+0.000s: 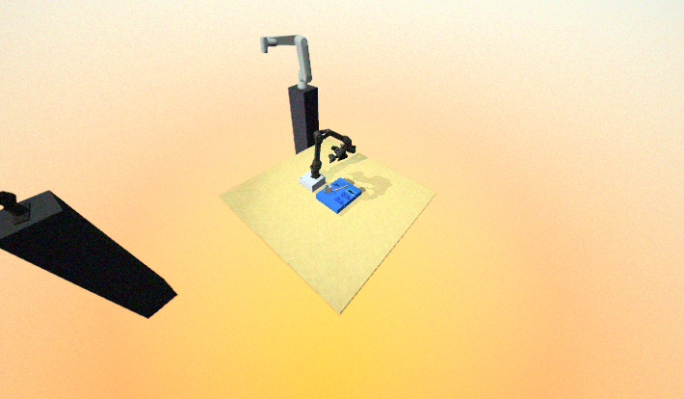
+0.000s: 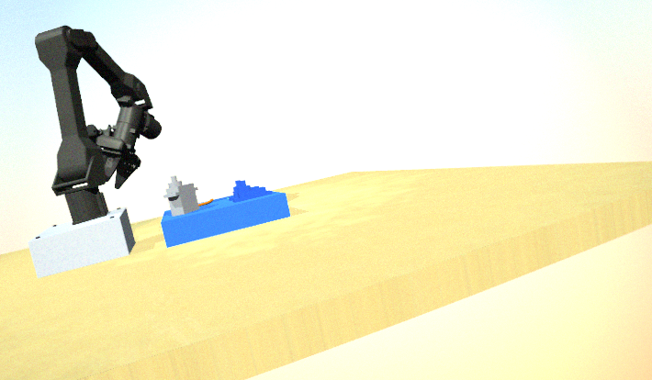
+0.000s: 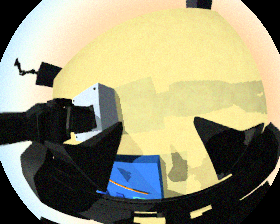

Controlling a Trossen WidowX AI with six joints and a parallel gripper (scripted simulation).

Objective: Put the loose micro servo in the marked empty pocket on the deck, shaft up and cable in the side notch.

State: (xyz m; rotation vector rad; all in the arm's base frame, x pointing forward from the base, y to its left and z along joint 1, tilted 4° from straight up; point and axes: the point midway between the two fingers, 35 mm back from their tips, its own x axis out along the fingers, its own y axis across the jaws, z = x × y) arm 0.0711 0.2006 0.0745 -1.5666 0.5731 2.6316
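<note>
My gripper tip is now 200 mm to the left of the blue deck, 160 mm short of it and 110 mm above it.
</note>
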